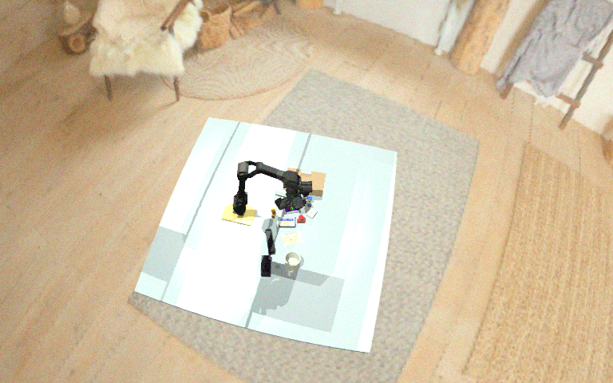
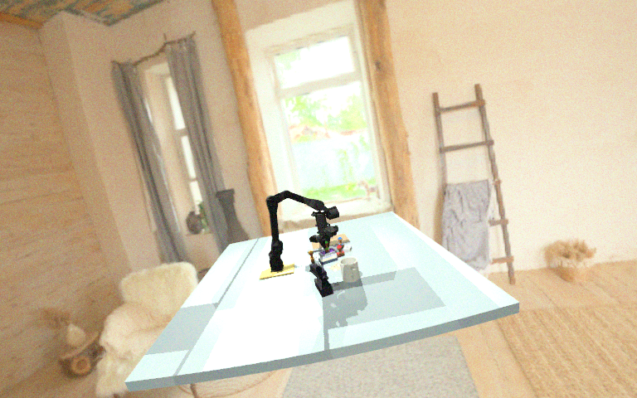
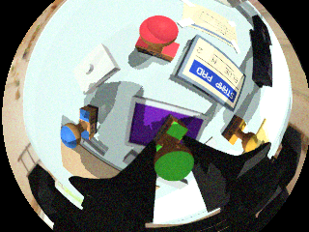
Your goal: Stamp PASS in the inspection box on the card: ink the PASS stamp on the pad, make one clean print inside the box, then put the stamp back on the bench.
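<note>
Right now my gripper tip is right at the green-knobbed stamp. The rest, counted from my gripper tip: purple ink pad: 30 mm below; then blue-knobbed stamp: 80 mm ahead, 60 mm to the left, 20 mm below; then red-knobbed stamp: 70 mm ahead, 60 mm to the right, 20 mm below.
</note>
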